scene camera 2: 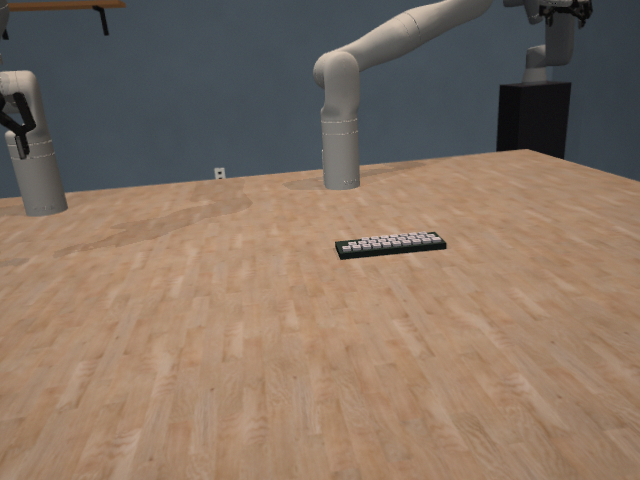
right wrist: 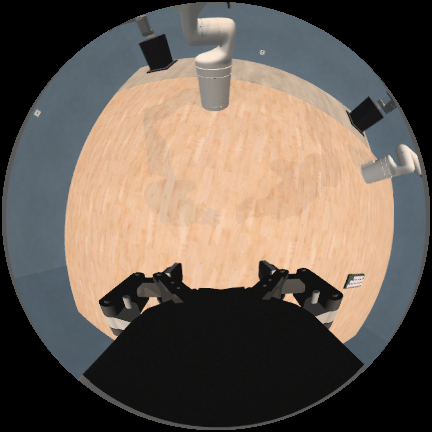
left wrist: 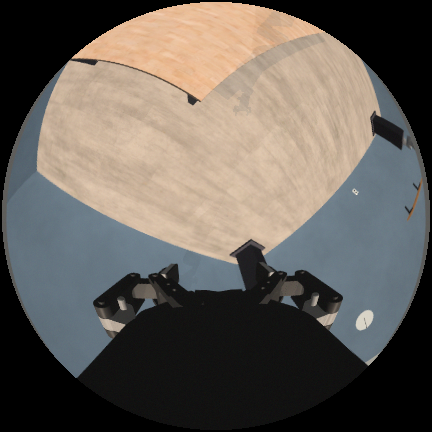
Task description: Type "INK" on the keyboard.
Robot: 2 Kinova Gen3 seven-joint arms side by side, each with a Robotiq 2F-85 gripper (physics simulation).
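Seen in the pictures: left gripper, fingertip midpoint: (scene camera 2: 565,26) (left wrist: 216,272); right gripper, fingertip midpoint: (right wrist: 220,270); left arm's base, link origin: (scene camera 2: 342,185) (right wrist: 365,174); right arm's base, link origin: (scene camera 2: 47,211) (right wrist: 214,102).
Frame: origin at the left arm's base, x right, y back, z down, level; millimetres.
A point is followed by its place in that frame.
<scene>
A dark keyboard (scene camera 2: 390,244) @[z -17, x 221, y -470 mm] (right wrist: 354,281) @[z -15, x 222, y -445 mm] with rows of pale keys lies flat on the wooden table (scene camera 2: 289,351) @[z 0, x 510, y -637 mm] (right wrist: 215,160) @[z 0, x 716, y 99 mm], right of centre in the scene view and near the right side in the right wrist view. The key letters are too small to read. My left gripper (scene camera 2: 566,22) @[z -353, x -866, y -3 mm] (left wrist: 216,272) @[z -353, x -866, y -3 mm] is open and empty, high at the top right of the scene view, well away from the keyboard, which does not show in the left wrist view. My right gripper (right wrist: 220,270) @[z -193, x 752, y -110 mm] is open and empty above the table; it is partly cut off at the scene view's left edge.
The left arm's base (scene camera 2: 341,155) @[z -88, x 24, y -39 mm] (right wrist: 377,171) @[z -105, x 45, y -9 mm] stands behind the keyboard. The right arm's base (scene camera 2: 40,178) @[z -90, x 668, y 286 mm] (right wrist: 214,90) @[z -92, x 676, y 286 mm] stands at the left in the scene view. A black pedestal (scene camera 2: 535,118) carries another arm behind the table. A wall shelf (scene camera 2: 56,5) is at the upper left.
</scene>
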